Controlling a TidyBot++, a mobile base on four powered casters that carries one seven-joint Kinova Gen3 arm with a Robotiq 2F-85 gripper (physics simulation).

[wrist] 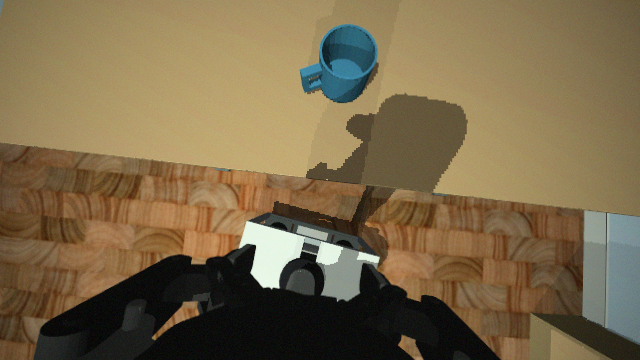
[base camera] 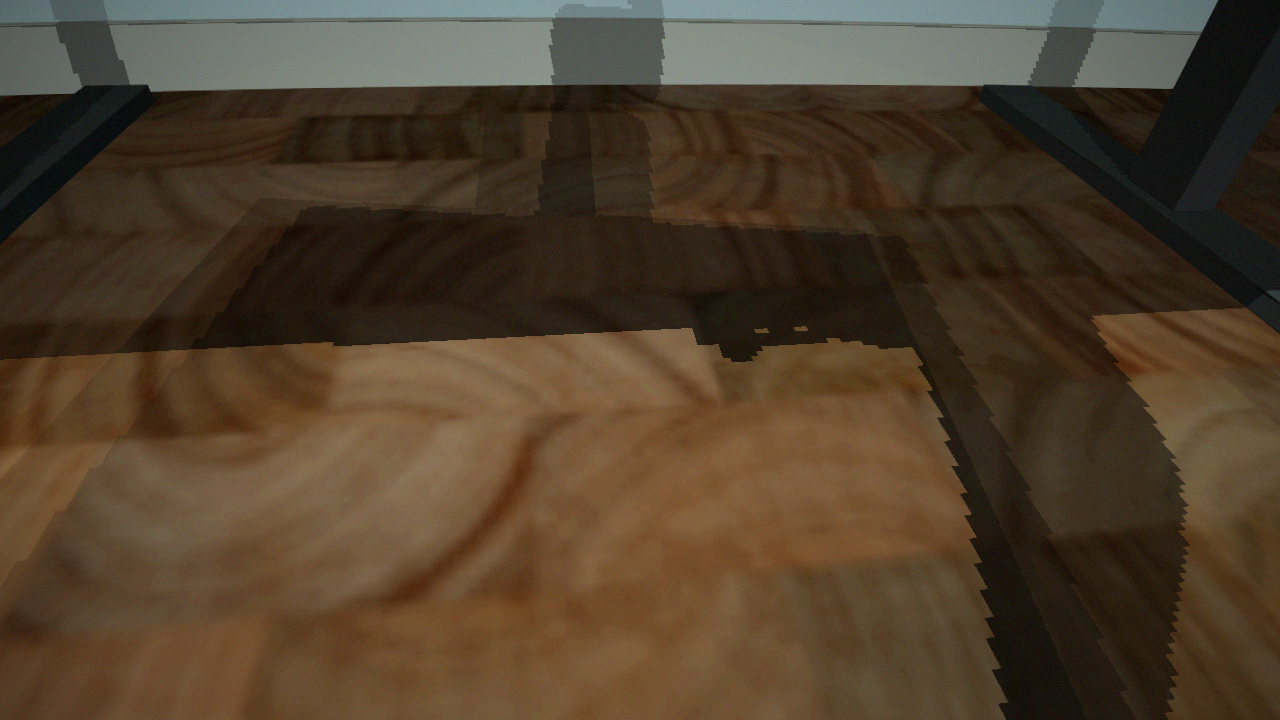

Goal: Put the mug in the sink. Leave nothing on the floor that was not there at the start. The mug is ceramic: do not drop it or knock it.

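Places are measured from the arm's base along level axes (x ahead, y left, z up), in metres.
Pixels of known places: gripper, fingertip midpoint: (wrist: 307, 266); arm's base, link origin: (wrist: 301, 282).
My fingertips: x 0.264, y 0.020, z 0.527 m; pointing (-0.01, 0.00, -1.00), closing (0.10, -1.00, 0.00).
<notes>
For each thing: its middle in the pictures, then the offset to it from my fingertips. "pt": a spot on its surface instead. Level surfaces: height alone.
- blue mug, body centre: (wrist: 335, 71) 0.270 m ahead, 0.032 m left, 0.163 m down
- tan table, surface height: 0.203 m down
- wooden floor, surface height: 0.923 m down
- tan box-like piece, surface spot: (wrist: 570, 340) pt 0.344 m back, 1.449 m right, 0.823 m down
A blue mug (wrist: 345, 85) stands upright on the tan table (wrist: 150, 90) in the wrist view, a little in from the table's near edge. Its opening faces up and its handle points to the left. My gripper (wrist: 307, 266) is open and empty, its two black fingers wide apart. In the wrist view it is below the mug in the picture, over the white top of my own base and short of the table edge, apart from the mug. The gripper's shadow falls on the table beside the mug. The sink does not show in either view.
Dark table feet (base camera: 1092, 179) (base camera: 71, 152) stand on the wooden floor (base camera: 537, 537) at both sides of the base view, with a wall (base camera: 358, 53) behind. A tan box-like piece (wrist: 570, 340) and a pale blue wall (wrist: 625, 280) are at the wrist view's lower right.
</notes>
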